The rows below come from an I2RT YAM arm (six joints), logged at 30 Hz.
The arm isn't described. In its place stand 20 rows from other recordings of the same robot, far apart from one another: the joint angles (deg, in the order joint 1, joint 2, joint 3, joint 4, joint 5, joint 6), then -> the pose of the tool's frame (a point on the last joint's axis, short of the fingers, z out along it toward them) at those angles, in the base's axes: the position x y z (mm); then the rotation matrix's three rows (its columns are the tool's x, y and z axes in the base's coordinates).
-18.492, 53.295, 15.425, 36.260, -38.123, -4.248 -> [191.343, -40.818, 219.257], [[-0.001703, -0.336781, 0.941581], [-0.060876, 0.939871, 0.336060], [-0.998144, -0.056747, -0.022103]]
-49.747, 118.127, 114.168, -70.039, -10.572, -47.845 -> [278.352, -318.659, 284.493], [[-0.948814, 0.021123, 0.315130], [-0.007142, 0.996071, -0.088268], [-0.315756, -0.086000, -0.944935]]
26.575, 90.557, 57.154, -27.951, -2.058, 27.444 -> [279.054, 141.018, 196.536], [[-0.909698, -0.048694, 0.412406], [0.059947, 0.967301, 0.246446], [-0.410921, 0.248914, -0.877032]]
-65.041, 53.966, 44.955, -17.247, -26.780, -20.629 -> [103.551, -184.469, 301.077], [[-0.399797, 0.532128, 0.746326], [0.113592, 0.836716, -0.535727], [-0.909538, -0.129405, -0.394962]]
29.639, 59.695, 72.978, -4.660, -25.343, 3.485 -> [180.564, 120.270, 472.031], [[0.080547, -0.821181, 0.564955], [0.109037, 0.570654, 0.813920], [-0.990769, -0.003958, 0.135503]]
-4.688, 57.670, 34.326, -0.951, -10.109, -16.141 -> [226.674, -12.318, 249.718], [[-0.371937, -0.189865, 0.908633], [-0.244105, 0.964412, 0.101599], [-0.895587, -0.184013, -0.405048]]
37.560, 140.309, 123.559, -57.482, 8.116, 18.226 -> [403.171, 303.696, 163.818], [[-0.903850, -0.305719, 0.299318], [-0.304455, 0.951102, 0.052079], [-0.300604, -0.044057, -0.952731]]
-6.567, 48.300, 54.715, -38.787, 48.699, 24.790 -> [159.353, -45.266, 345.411], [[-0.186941, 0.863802, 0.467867], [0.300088, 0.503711, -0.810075], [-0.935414, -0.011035, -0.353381]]
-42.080, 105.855, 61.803, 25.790, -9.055, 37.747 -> [310.722, -273.013, 206.024], [[0.153334, 0.577980, 0.801516], [0.676072, 0.530206, -0.511672], [-0.720705, 0.620339, -0.309457]]
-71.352, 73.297, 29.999, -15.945, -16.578, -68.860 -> [79.610, -204.135, 149.100], [[-0.902583, 0.054398, 0.427065], [-0.121135, 0.919818, -0.373176], [-0.413122, -0.388555, -0.823623]]
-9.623, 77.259, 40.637, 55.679, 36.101, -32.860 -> [283.727, -69.381, 306.559], [[-0.100803, 0.749350, 0.654457], [-0.427566, 0.561336, -0.708583], [-0.898346, -0.351250, 0.263812]]
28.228, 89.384, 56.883, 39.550, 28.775, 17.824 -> [325.676, 155.381, 309.357], [[0.104875, -0.027059, 0.994117], [0.360811, 0.932553, -0.012680], [-0.926724, 0.360018, 0.107565]]
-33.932, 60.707, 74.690, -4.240, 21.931, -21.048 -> [174.740, -133.587, 479.277], [[-0.164621, 0.818731, 0.550073], [-0.290788, 0.492611, -0.820230], [-0.942519, -0.294982, 0.156983]]
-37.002, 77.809, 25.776, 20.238, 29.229, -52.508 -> [190.452, -165.293, 159.954], [[-0.935811, 0.187547, 0.298468], [-0.161783, 0.523758, -0.836364], [-0.313182, -0.830966, -0.459796]]
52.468, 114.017, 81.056, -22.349, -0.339, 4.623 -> [260.594, 339.567, 181.574], [[-0.563365, -0.752091, 0.342022], [-0.601043, 0.657105, 0.454929], [-0.566892, 0.050721, -0.822229]]
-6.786, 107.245, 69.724, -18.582, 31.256, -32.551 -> [382.471, -64.114, 177.321], [[-0.903705, -0.116126, 0.412106], [-0.355665, 0.739472, -0.571562], [-0.238368, -0.663095, -0.709567]]
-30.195, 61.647, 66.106, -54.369, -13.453, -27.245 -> [180.634, -95.528, 341.597], [[-0.752520, 0.017039, 0.658349], [-0.077239, 0.990483, -0.113922], [-0.654024, -0.136579, -0.744042]]
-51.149, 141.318, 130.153, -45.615, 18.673, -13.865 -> [328.035, -425.420, 199.804], [[-0.712656, 0.697358, 0.076239], [0.522848, 0.600464, -0.605040], [-0.467708, -0.391324, -0.792537]]
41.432, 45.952, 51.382, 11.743, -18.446, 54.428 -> [125.729, 125.994, 417.988], [[-0.566167, -0.677073, 0.470135], [0.529442, 0.138445, 0.836973], [-0.631780, 0.722776, 0.280088]]
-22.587, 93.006, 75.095, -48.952, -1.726, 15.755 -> [303.698, -125.175, 258.114], [[-0.715863, 0.589506, 0.374196], [0.591742, 0.796682, -0.123041], [-0.370649, 0.133347, -0.919151]]
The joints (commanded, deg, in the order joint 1, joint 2, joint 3, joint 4, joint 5, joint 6), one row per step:
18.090 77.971 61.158 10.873 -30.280 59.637
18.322 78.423 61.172 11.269 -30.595 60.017
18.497 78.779 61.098 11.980 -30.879 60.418
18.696 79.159 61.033 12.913 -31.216 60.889
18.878 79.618 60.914 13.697 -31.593 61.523
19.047 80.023 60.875 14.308 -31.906 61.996
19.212 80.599 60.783 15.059 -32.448 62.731
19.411 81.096 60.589 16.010 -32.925 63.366
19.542 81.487 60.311 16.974 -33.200 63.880
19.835 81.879 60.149 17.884 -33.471 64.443
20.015 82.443 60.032 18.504 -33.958 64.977
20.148 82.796 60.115 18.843 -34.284 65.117
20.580 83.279 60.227 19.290 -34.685 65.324
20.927 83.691 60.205 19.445 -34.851 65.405
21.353 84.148 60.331 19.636 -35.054 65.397
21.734 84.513 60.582 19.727 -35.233 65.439
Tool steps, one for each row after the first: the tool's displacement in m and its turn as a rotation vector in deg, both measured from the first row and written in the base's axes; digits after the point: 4 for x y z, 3 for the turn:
0.0012 0.0019 -0.0016 0.267 0.335 0.511
0.0022 0.0035 -0.0026 0.643 0.379 0.935
0.0032 0.0052 -0.0033 1.130 0.284 1.433
0.0044 0.0069 -0.0051 1.634 0.585 1.941
0.0055 0.0085 -0.0064 2.014 0.801 2.386
0.0071 0.0103 -0.0087 2.547 1.311 3.033
0.0082 0.0122 -0.0109 3.059 1.579 3.665
0.0092 0.0135 -0.0130 3.487 1.712 4.040
0.0098 0.0157 -0.0145 3.959 1.832 4.573
0.0111 0.0176 -0.0172 4.295 2.339 5.197
0.0120 0.0189 -0.0181 4.414 2.406 5.648
0.0126 0.0221 -0.0192 4.573 2.537 6.468
0.0131 0.0246 -0.0214 4.538 2.891 6.961
0.0136 0.0277 -0.0229 4.489 3.047 7.584
0.0140 0.0304 -0.0232 4.506 3.129 8.139

